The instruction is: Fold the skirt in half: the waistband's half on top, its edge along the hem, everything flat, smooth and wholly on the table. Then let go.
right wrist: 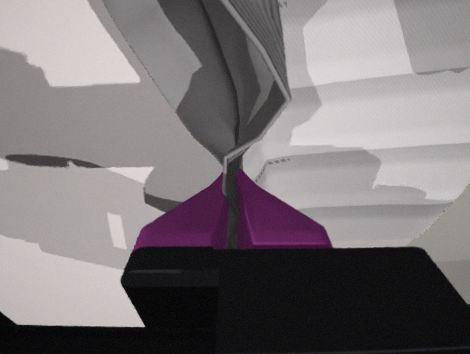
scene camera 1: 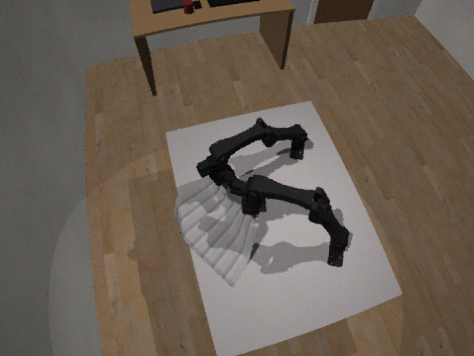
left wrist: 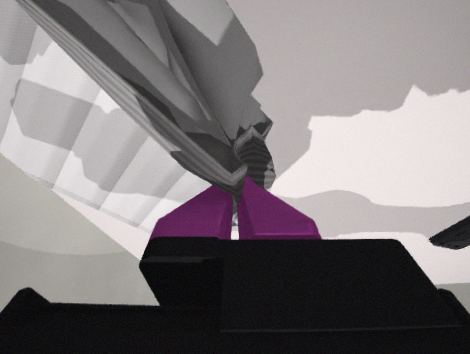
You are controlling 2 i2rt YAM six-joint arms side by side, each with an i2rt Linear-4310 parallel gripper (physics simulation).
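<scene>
The pale pleated skirt (scene camera 1: 220,235) (left wrist: 75,130) (right wrist: 350,115) fans out at the left of the white table (scene camera 1: 300,305) in scene camera 1; its outer pleats reach past the table's left edge. My left gripper (scene camera 1: 253,214) (left wrist: 235,176) is shut on the skirt's gathered band, near the skirt's right side in scene camera 1. My right gripper (scene camera 1: 225,186) (right wrist: 233,177) is shut on the band farther up and left. In both wrist views the cloth rises from the fingertips in loose folds above the lower layer. The arms hide part of the band.
The two black arms reach leftward across the table, their forearms close together near the skirt. A wooden desk (scene camera 1: 215,21) with a red cup (scene camera 1: 188,7) stands at the back, apart from the table. Wooden floor surrounds the table.
</scene>
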